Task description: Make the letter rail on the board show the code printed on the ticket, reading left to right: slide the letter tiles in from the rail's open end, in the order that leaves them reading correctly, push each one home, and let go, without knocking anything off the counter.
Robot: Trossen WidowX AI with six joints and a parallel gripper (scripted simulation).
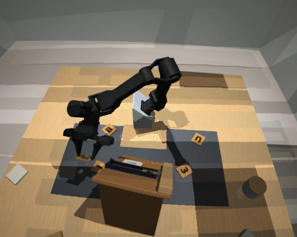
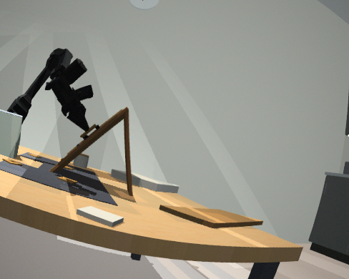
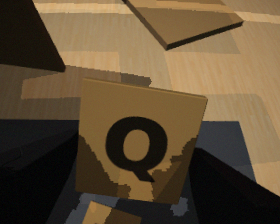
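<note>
Now: the tile marked 4 25 cm to the left of my gripper tip and 4 cm ahead of it. Round my gripper tip: q tile right at my gripper tip; dark mat 21 cm to the left, 17 cm below, 12 cm behind; white ticket 17 cm to the left, 8 cm below, 3 cm behind.
</note>
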